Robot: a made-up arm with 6 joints.
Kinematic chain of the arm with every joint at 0, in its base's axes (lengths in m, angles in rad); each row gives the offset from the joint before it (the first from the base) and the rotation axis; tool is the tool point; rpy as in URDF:
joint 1: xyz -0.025 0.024 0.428 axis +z
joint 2: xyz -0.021 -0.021 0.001 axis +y
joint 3: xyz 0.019 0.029 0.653 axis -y
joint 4: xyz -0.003 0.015 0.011 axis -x
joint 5: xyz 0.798 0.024 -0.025 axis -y
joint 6: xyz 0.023 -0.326 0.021 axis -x
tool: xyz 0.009 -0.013 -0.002 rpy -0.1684 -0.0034 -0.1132
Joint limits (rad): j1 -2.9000..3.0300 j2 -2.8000..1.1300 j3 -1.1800..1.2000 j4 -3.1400..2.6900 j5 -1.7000..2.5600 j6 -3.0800..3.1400
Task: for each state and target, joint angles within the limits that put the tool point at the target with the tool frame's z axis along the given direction. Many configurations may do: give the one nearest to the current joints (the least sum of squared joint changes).
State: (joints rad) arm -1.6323 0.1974 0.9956 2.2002 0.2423 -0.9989
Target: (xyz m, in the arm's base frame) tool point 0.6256 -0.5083 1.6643 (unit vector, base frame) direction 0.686 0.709 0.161
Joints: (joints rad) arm -0.9517 0.3564 0.8900 2.3134 0.1566 -1.1392
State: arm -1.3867 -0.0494 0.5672 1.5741 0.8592 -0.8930
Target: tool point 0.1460 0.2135 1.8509 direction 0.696 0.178 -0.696
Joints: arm -1.6324 -0.5250 0.5413 1.9912 0.8249 -0.3164
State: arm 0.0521 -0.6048 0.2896 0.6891 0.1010 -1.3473
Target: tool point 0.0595 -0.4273 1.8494 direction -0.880 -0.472 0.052
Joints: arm -0.8346 0.0902 1.0800 0.5531 -0.3244 -2.0698
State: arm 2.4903 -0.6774 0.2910 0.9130 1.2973 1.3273
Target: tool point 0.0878 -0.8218 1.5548 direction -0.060 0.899 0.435
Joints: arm 1.7045 -1.0591 0.4635 1.4394 1.1894 1.9363
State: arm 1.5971 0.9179 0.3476 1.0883 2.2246 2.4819
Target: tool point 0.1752 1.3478 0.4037 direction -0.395 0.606 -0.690
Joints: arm 1.4266 1.1300 0.3920 1.4959 2.0485 2.7923
